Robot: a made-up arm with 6 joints.
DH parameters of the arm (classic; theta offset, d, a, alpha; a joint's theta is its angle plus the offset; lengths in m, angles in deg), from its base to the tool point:
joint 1: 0 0.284 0 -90
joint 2: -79.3 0 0.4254 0
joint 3: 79.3 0 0.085 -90
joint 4: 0 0.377 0 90
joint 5: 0 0 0.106 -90
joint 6: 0 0.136 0 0
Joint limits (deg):
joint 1: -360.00..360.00
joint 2: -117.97..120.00
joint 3: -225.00..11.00
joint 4: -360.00..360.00
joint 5: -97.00..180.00
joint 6: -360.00..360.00
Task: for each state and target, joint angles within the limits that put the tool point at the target. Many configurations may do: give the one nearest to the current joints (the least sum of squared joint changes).
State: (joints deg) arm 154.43 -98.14 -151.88 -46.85 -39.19 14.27
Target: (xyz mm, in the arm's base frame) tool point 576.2 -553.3 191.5
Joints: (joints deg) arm 145.62 -95.96 -164.00 -51.57 -65.75 14.27
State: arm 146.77 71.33 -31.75 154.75 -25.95 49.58
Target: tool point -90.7 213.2 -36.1
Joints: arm 135.90 67.31 -45.98 144.29 -25.48 49.58
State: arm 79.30 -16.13 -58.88 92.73 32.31 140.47
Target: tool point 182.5 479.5 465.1
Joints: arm 71.90 -8.67 -46.52 93.26 29.75 140.47
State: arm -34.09 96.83 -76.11 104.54 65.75 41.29
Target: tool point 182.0 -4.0 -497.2
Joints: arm -26.79 118.30 -88.72 106.86 66.33 41.29
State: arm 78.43 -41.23 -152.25 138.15 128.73 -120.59
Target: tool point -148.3 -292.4 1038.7
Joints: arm 83.65 -27.47 -148.84 136.52 142.11 -120.59
